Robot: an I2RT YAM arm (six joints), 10 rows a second.
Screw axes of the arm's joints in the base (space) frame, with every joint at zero. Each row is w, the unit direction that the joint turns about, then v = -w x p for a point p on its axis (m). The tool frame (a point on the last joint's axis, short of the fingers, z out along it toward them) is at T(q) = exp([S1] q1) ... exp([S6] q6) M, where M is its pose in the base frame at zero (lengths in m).
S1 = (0, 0, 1, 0.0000, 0.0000, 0.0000)
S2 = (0, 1, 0, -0.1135, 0.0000, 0.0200)
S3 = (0, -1, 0, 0.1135, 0.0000, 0.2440)
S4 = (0, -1, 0, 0.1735, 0.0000, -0.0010)
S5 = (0, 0, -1, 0.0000, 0.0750, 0.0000)
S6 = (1, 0, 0, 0.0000, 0.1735, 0.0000)
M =
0 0 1 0.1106
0 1 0 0.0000
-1 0 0 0.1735
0 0 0 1
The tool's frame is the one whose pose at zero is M.
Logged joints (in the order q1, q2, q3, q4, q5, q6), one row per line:
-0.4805 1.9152 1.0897 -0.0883 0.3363 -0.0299
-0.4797 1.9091 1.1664 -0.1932 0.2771 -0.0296
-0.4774 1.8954 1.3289 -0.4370 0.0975 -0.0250
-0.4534 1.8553 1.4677 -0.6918 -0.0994 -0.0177
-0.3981 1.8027 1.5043 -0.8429 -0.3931 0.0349
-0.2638 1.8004 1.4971 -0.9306 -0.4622 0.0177
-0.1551 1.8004 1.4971 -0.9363 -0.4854 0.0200
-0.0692 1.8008 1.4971 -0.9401 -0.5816 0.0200
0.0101 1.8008 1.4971 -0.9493 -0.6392 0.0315
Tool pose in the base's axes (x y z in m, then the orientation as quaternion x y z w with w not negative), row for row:
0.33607 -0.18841 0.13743 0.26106 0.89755 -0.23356 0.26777
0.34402 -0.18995 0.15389 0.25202 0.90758 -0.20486 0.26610
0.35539 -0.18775 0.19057 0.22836 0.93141 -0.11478 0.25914
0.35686 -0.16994 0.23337 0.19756 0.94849 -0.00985 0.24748
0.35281 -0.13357 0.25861 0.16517 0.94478 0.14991 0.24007
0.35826 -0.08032 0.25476 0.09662 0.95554 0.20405 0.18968
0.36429 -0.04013 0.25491 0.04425 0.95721 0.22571 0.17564
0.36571 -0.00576 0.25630 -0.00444 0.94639 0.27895 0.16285
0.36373 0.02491 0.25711 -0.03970 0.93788 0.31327 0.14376
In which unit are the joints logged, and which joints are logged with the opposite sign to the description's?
The joints are logged in radians. Opposite sign: none.
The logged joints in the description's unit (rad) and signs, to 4 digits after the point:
-0.4805 1.9152 1.0897 -0.0883 0.3363 -0.0299
-0.4797 1.9091 1.1664 -0.1932 0.2771 -0.0296
-0.4774 1.8954 1.3289 -0.4370 0.0975 -0.0250
-0.4534 1.8553 1.4677 -0.6918 -0.0994 -0.0177
-0.3981 1.8027 1.5043 -0.8429 -0.3931 0.0349
-0.2638 1.8004 1.4971 -0.9306 -0.4622 0.0177
-0.1551 1.8004 1.4971 -0.9363 -0.4854 0.0200
-0.0692 1.8008 1.4971 -0.9401 -0.5816 0.0200
0.0101 1.8008 1.4971 -0.9493 -0.6392 0.0315

